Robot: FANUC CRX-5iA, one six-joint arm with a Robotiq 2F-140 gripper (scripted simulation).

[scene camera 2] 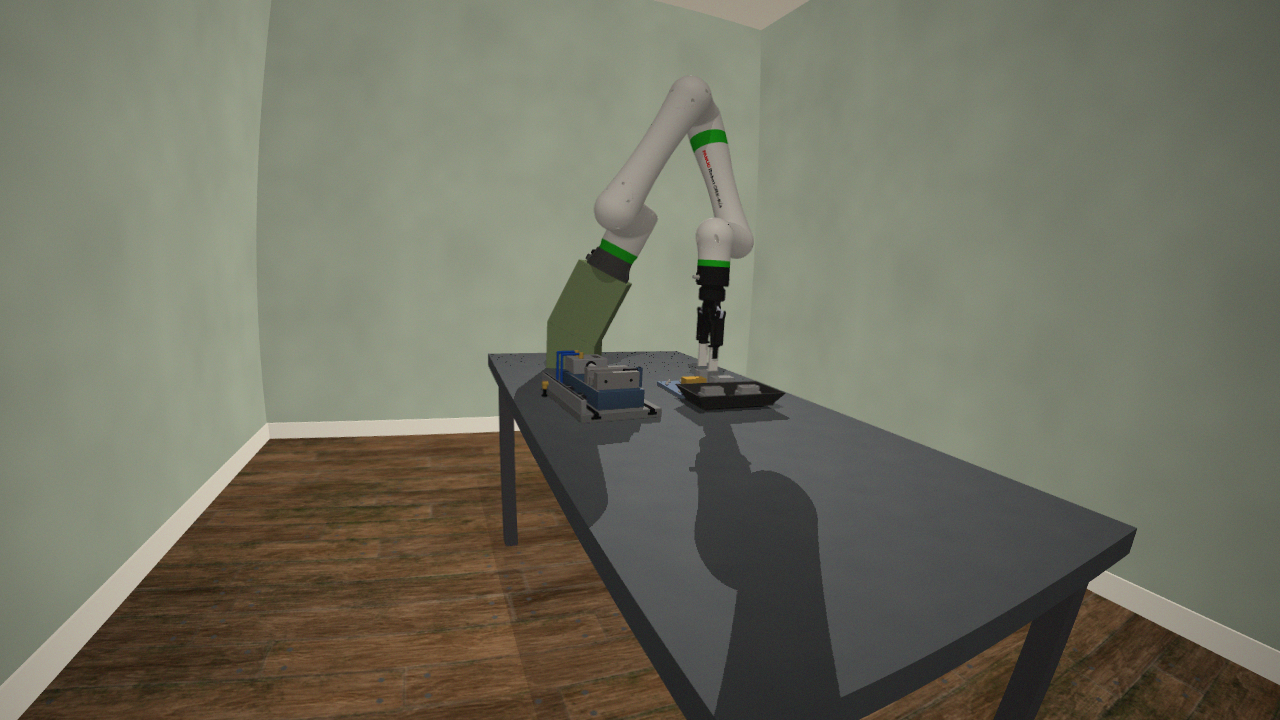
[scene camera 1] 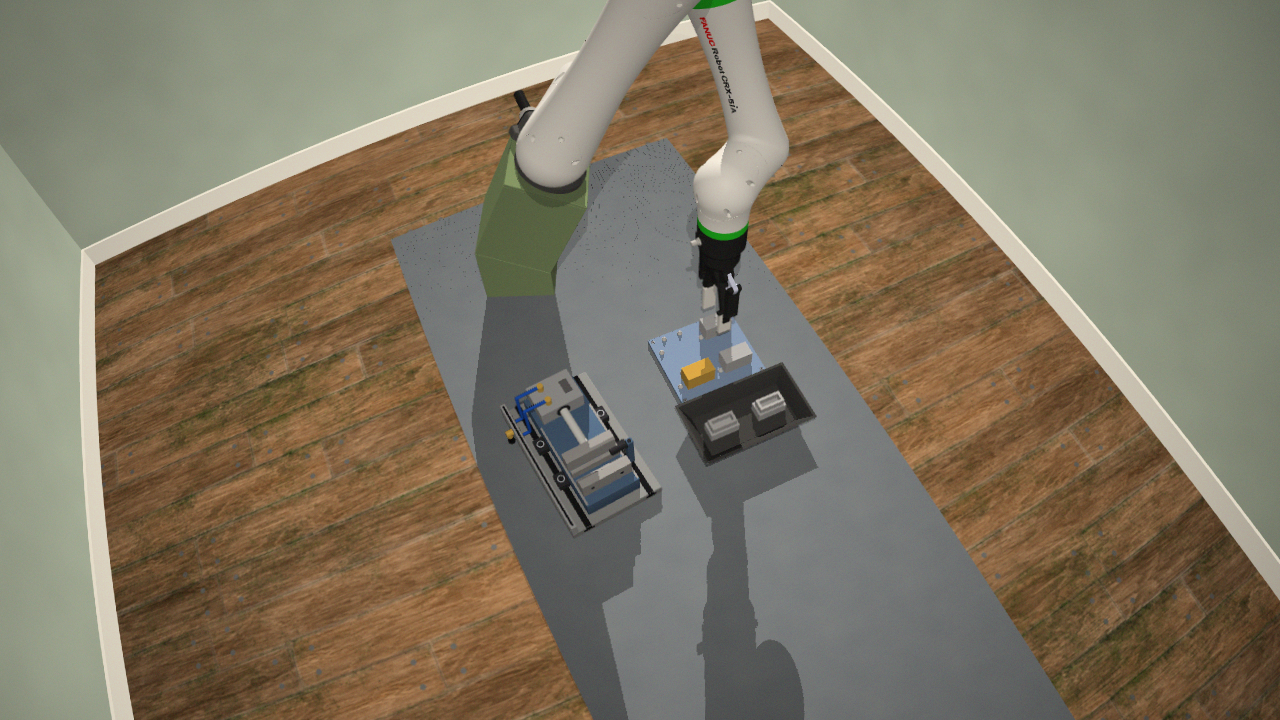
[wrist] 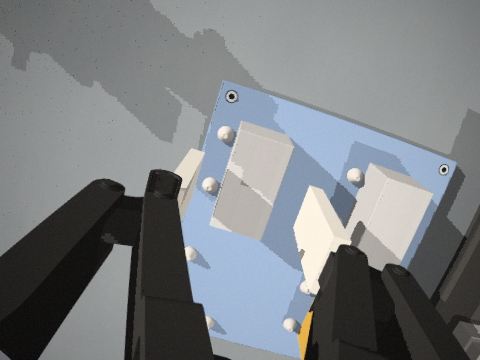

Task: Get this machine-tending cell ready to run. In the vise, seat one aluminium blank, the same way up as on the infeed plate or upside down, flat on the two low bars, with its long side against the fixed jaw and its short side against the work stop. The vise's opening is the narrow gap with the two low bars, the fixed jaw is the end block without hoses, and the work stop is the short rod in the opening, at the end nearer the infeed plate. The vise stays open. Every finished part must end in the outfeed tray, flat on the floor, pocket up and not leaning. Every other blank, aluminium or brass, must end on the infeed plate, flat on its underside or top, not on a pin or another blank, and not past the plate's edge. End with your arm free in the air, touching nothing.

Labels:
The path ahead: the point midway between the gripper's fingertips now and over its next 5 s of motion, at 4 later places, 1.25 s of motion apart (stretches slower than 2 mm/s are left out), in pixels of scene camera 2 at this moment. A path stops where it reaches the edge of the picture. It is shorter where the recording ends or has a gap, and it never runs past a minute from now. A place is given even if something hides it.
The gripper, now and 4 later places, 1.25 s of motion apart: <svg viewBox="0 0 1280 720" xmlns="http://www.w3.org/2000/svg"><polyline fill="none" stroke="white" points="707,367 706,372 706,373 709,336 690,340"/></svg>

